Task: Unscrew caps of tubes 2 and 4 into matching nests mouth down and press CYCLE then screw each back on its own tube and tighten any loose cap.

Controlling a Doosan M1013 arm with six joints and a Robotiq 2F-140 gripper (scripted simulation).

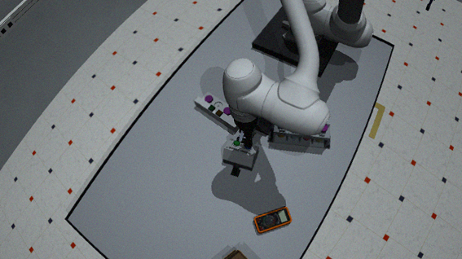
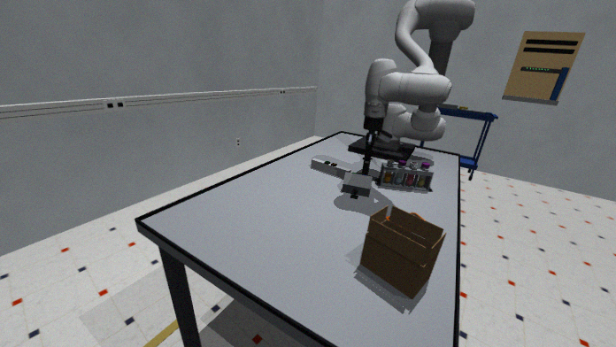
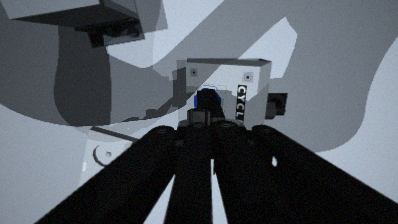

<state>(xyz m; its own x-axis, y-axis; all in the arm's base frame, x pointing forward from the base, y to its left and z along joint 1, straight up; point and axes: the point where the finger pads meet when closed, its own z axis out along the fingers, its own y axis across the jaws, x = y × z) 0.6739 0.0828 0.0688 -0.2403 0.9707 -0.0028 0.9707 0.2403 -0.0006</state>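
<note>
The blue key is 4 cm below my hand. From my hand the other things lie so: green key (4 cm to the right, 4 cm below, 1 cm ahead); key housing (5 cm below, 2 cm to the right, 2 cm ahead); purple cap (15 cm behind, 12 cm to the left, 1 cm above).
</note>
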